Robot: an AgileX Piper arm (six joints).
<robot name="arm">
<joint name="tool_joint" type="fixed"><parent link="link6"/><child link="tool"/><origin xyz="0 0 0" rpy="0 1.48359 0"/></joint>
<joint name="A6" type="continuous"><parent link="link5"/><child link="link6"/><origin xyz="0.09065 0 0.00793"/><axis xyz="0.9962 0 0.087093"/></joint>
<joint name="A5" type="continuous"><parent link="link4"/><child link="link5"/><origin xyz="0 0 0"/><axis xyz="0 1 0"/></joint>
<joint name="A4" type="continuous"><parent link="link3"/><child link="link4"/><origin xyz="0.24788 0 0.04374"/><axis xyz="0.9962 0 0.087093"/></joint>
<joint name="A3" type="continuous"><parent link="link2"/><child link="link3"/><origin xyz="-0.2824 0 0.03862"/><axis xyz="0 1 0"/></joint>
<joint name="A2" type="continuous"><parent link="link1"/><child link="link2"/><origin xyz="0 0 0"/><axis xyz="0 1 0"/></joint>
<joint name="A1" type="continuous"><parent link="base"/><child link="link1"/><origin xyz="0 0 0.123"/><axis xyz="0 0 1"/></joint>
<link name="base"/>
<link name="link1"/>
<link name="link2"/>
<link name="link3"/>
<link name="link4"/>
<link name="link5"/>
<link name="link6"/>
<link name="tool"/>
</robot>
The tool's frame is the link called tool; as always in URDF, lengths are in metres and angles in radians. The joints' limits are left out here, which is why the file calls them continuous.
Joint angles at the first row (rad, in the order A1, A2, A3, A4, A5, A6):
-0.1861 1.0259 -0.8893 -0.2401 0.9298 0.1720
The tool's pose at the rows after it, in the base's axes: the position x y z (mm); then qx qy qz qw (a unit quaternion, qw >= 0):
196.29 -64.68 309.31 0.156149 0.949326 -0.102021 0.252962
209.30 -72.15 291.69 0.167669 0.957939 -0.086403 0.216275
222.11 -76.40 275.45 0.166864 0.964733 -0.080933 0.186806
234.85 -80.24 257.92 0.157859 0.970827 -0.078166 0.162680
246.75 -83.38 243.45 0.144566 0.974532 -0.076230 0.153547
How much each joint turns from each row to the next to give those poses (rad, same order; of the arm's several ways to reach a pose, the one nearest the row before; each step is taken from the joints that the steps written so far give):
-0.0649 0.0836 -0.0205 0.0489 0.0044 -0.0243
-0.0310 0.0813 0.0002 0.0389 -0.0070 -0.0195
-0.0046 0.0759 -0.0023 0.0062 -0.0131 -0.0058
-0.0016 0.0762 0.0000 0.0010 -0.0279 -0.0157
-0.0006 0.0641 -0.0019 0.0024 -0.0447 -0.0232

